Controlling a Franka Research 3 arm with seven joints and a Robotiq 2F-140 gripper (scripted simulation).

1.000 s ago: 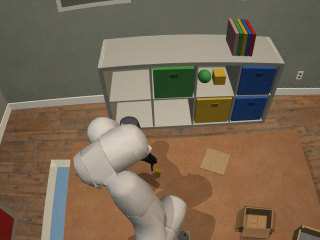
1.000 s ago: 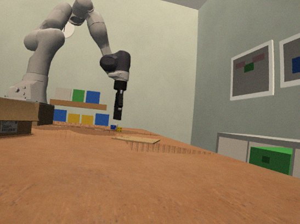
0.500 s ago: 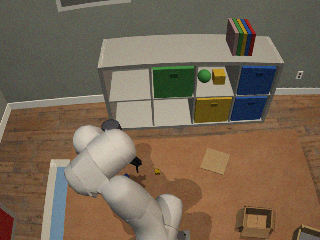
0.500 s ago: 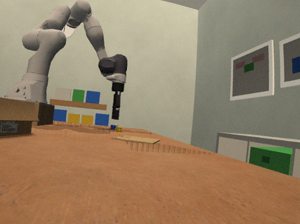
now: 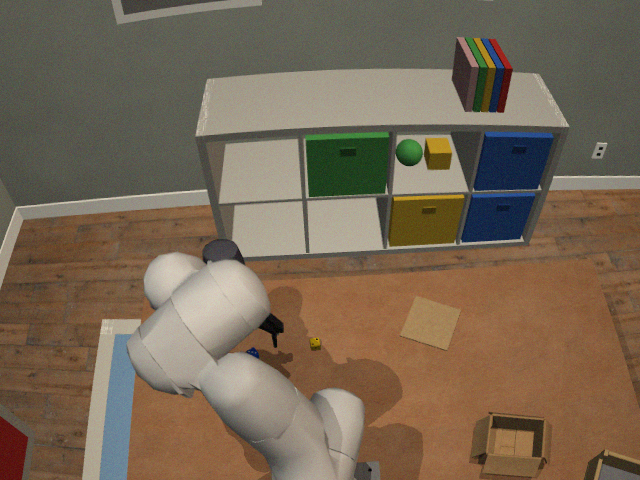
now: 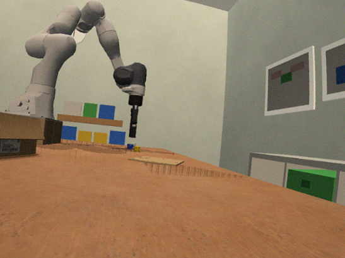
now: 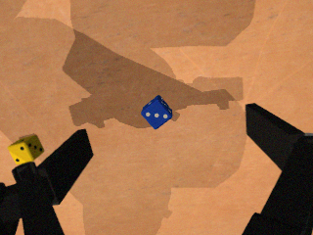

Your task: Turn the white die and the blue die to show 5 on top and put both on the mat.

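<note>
My hand is 10 mm to the left of the blue die and 60 mm above it. From my hand the other things lie so: tan mat: 80 mm ahead, 500 mm to the right, 70 mm below; yellow die: 30 mm ahead, 170 mm to the right, 60 mm below; white die: 20 mm ahead, 270 mm to the left, 60 mm below.
</note>
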